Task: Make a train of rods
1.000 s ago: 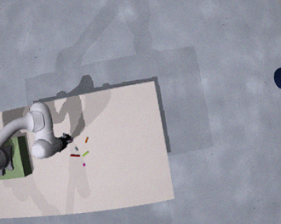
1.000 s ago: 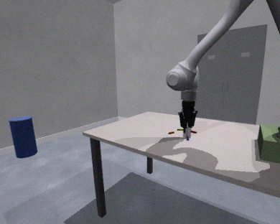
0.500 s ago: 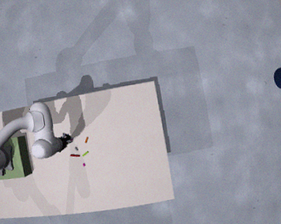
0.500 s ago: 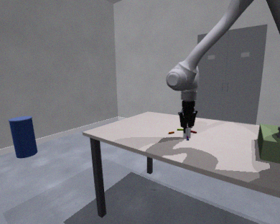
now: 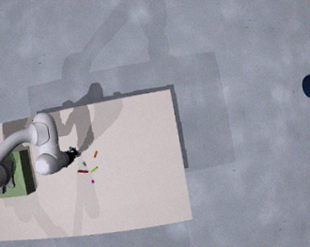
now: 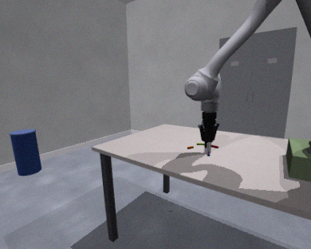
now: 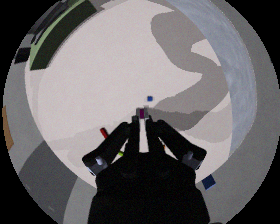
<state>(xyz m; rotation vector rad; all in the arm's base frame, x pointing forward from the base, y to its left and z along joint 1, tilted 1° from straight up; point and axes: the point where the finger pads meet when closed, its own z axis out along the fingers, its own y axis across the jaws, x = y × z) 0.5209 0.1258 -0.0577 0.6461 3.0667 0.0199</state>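
Right now the blue rod is 3 cm to the left of my hand, 3 cm below it and 2 cm behind it. The rest, counted from my hand: orange rod (12 cm ahead, 3 cm below); then grey rod (7 cm to the right, 4 cm ahead, 3 cm below); then red rod (12 cm to the right, 3 cm below, 2 cm ahead).
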